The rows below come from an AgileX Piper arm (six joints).
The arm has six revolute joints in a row. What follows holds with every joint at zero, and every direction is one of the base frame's. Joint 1 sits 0.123 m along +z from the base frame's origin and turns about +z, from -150 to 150 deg. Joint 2 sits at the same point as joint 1 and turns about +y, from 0 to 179.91 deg. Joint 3 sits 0.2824 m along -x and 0.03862 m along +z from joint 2 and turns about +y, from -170 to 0 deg. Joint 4 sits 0.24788 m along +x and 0.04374 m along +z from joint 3 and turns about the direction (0.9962, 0, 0.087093), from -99.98 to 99.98 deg. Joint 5 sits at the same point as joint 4 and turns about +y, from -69.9 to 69.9 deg. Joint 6 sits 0.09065 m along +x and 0.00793 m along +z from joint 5 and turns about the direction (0.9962, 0, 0.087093), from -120 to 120 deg. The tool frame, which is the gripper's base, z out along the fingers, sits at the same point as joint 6; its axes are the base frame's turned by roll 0, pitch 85.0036 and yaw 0 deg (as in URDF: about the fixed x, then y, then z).
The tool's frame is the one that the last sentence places.
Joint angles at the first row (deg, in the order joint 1, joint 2, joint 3, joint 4, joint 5, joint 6):
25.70, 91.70, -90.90, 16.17, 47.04, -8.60
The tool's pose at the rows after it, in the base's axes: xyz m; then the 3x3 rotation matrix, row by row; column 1 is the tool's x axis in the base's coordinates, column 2 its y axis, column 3 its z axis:
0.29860 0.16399 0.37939; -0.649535 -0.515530 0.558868; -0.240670 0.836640 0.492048; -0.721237 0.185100 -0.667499
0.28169 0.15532 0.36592; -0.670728 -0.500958 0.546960; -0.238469 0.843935 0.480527; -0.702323 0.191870 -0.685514
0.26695 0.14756 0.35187; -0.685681 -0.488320 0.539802; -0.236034 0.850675 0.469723; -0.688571 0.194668 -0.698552
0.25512 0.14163 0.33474; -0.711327 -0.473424 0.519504; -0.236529 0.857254 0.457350; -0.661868 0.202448 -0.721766
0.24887 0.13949 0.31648; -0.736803 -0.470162 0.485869; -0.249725 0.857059 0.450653; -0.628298 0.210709 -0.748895
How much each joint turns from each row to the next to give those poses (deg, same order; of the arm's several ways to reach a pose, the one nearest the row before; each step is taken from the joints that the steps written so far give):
0.00, -4.37, 5.99, -0.12, -0.37, 1.23
0.00, -3.81, 6.77, 0.00, -1.56, 0.34
0.00, -3.29, 6.19, 0.00, -1.91, 0.13
0.00, -2.23, 5.52, 0.21, -1.33, 0.22
0.00, -0.54, 4.08, 1.08, -0.89, -1.05

